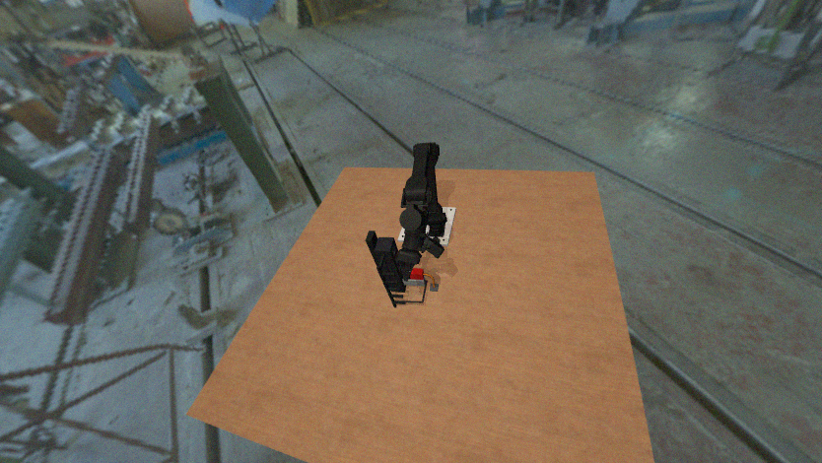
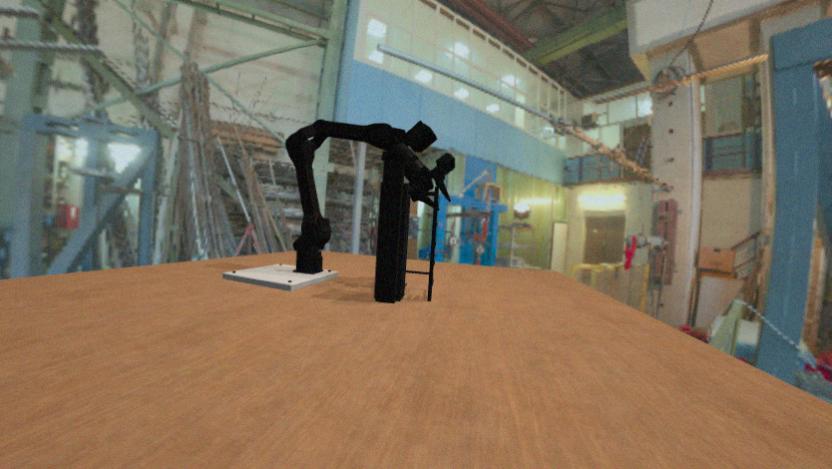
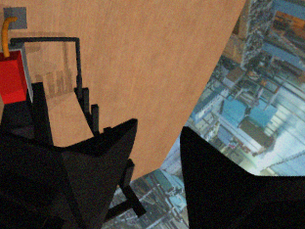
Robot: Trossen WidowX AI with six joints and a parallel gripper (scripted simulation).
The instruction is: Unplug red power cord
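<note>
My gripper tip is 100 mm past the red plug, 30 mm to the left of it and 120 mm above it. From my gripper tip the other things lie so: black power strip (100 mm behind, 100 mm to the right, 90 mm below).
</note>
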